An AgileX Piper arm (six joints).
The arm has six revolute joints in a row. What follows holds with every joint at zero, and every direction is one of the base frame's. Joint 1 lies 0.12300 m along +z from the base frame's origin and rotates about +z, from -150.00 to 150.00 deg. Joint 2 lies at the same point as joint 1 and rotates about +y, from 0.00 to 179.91 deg. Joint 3 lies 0.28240 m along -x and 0.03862 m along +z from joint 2 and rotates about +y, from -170.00 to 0.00 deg. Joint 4 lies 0.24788 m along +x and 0.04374 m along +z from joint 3 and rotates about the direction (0.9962, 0, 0.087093), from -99.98 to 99.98 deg. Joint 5 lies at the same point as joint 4 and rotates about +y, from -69.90 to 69.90 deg. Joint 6 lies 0.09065 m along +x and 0.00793 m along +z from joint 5 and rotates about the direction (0.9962, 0, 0.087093), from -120.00 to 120.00 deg. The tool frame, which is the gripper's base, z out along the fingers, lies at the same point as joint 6; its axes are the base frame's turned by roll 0.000, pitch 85.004 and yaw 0.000 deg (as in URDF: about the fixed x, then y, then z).
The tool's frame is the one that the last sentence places.
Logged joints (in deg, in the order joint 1, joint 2, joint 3, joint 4, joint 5, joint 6), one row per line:
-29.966, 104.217, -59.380, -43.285, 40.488, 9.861
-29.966, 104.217, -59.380, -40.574, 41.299, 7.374
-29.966, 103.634, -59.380, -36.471, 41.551, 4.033
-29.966, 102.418, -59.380, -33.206, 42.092, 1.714
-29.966, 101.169, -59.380, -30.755, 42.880, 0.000
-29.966, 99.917, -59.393, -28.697, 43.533, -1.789
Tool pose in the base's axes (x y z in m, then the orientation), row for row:
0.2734, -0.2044, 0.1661, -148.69, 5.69, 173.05
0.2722, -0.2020, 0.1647, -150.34, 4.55, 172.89
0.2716, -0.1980, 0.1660, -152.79, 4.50, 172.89
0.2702, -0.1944, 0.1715, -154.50, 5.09, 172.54
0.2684, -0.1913, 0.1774, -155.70, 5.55, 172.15
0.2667, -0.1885, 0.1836, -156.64, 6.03, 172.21
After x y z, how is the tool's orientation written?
As angles about the fixed x, y, z axes (roll, pitch, yaw), in degrees.
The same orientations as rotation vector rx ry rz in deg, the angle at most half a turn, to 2 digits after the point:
12.65, 169.28, -47.99
12.43, 170.98, -45.72
12.32, 171.81, -42.03
12.93, 171.76, -39.39
13.58, 171.65, -37.55
13.55, 171.41, -36.08

